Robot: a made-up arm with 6 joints.
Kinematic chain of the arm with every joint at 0, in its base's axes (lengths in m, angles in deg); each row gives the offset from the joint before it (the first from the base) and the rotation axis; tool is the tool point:
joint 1: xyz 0 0 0.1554 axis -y
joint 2: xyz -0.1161 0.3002 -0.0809 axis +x
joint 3: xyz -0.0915 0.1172 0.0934 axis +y
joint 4: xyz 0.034 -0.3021 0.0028 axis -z
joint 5: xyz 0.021 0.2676 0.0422 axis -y
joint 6: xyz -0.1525 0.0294 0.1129 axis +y
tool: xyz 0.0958 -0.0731 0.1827
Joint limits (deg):
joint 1: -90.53..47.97
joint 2: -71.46..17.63
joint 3: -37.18..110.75
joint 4: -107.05..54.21
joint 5: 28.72..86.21
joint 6: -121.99..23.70
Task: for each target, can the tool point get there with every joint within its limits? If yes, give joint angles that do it. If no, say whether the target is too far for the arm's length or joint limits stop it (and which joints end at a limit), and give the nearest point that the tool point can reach.
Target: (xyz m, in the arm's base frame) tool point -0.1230 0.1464 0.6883
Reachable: yes | joints -35.61 -6.94 83.83 -39.09 60.69 -97.36
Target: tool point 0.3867 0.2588 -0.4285
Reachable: no: joint limits stop it (at a limit: joint 1, joint 2, joint 3, joint 5) | nearest point 0.1642 0.1883 -0.2894 | short by 0.272 m
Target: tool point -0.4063 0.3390 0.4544
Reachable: yes | joints -5.67 -26.17 26.04 -28.74 70.00 5.26
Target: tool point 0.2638 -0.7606 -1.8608
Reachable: no: too far | nearest point -0.0555 -0.0964 -0.3857 | short by 1.649 m
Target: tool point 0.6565 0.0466 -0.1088
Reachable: no: joint limits stop it (at a limit: joint 1, joint 3, joint 5) | nearest point 0.4390 0.1218 0.1040 | short by 0.313 m
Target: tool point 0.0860 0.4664 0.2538
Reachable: yes | joints -41.53 -4.55 82.36 29.43 34.91 -26.26
